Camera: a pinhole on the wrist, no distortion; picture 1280 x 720 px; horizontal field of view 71.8 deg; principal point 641.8 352.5 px. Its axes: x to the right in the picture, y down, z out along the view. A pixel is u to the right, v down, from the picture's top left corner.
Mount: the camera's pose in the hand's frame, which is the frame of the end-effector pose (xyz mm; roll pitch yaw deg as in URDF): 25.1 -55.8 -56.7 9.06 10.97 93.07
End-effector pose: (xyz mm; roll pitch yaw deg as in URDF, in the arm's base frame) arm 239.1 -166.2 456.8 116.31 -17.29 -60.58
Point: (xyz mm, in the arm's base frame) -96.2 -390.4 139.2
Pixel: 392 654
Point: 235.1 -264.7 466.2
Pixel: 913 66
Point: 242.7 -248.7 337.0
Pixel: 141 448
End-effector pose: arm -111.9 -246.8 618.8 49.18 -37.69 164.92
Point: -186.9 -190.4 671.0
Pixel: outside the picture
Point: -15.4 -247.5 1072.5
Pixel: 1199 85
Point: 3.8 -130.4 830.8
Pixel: 815 366
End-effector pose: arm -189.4 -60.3 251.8 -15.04 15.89 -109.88
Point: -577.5 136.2 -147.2
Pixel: behind the camera
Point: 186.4 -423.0 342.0
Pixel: outside the picture
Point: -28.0 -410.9 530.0
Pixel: 863 188
